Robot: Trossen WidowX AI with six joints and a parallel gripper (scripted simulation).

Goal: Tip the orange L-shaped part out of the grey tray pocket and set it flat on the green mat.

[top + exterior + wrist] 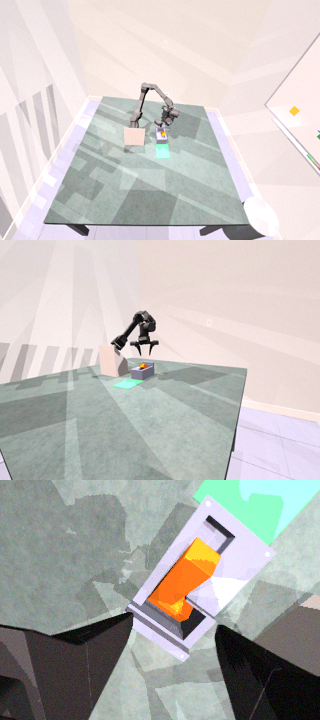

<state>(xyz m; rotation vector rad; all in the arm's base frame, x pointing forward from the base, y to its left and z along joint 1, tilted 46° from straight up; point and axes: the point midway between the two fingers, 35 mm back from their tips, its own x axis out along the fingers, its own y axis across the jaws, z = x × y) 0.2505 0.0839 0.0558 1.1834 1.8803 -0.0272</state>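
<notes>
My gripper tip is 10 cm above the orange L-shaped part and 1 cm past it. The rest, counted from my gripper tip: green mat 17 cm to the right, 16 cm below, 3 cm ahead.
</notes>
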